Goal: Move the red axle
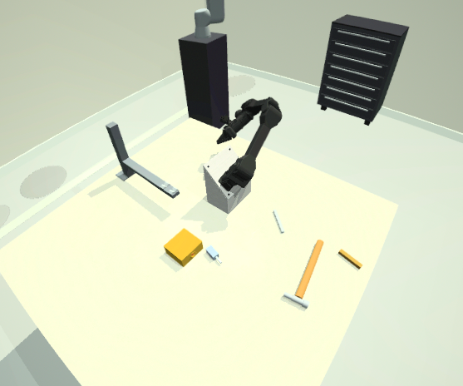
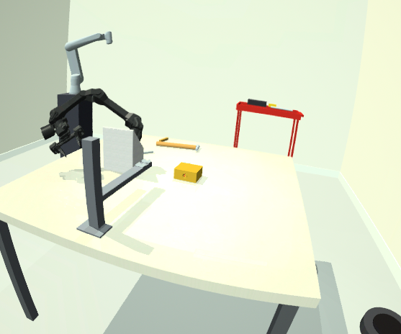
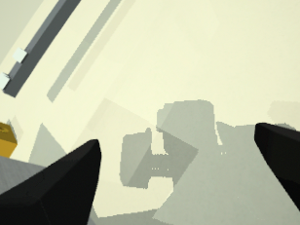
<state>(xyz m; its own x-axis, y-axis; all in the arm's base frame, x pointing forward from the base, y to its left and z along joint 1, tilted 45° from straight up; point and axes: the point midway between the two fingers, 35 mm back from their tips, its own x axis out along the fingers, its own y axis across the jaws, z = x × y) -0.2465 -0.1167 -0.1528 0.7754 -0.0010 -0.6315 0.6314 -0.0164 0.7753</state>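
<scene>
Now: gripper tip 48 cm short of the pale cube, 31 cm to the right of it and 11 cm above it. From my gripper tip the other things lie so: yellow beam 52 cm ahead, 19 cm to the left, 9 cm below; orange bar 76 cm to the left, 23 cm ahead, 11 cm below; white rod 44 cm to the left, 20 cm ahead, 11 cm below.
</scene>
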